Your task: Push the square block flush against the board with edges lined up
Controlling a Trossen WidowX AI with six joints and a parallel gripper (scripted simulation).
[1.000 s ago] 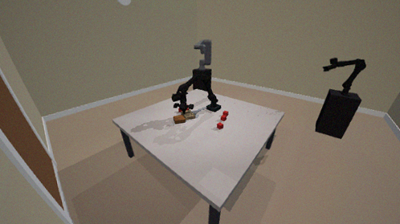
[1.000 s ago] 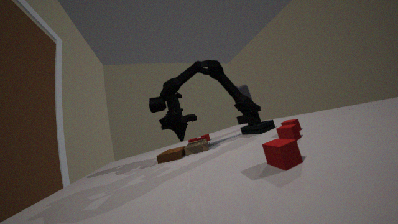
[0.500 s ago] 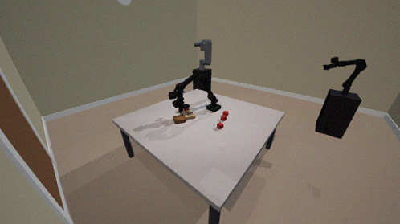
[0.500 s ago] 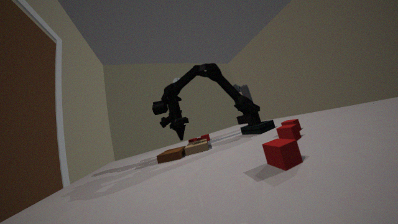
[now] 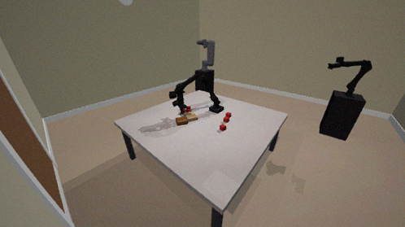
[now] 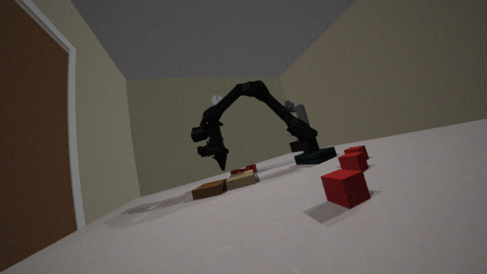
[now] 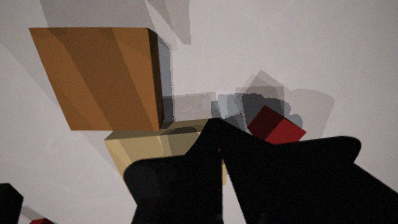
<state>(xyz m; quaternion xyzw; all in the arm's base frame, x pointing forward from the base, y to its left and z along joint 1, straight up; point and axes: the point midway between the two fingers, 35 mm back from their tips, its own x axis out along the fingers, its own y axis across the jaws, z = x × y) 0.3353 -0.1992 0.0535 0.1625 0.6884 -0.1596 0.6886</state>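
The square block is 80 mm ahead of my gripper tip, 70 mm to the left of it and 40 mm below it. Round my gripper tip: board (40 mm behind, 80 mm to the left, 40 mm below).
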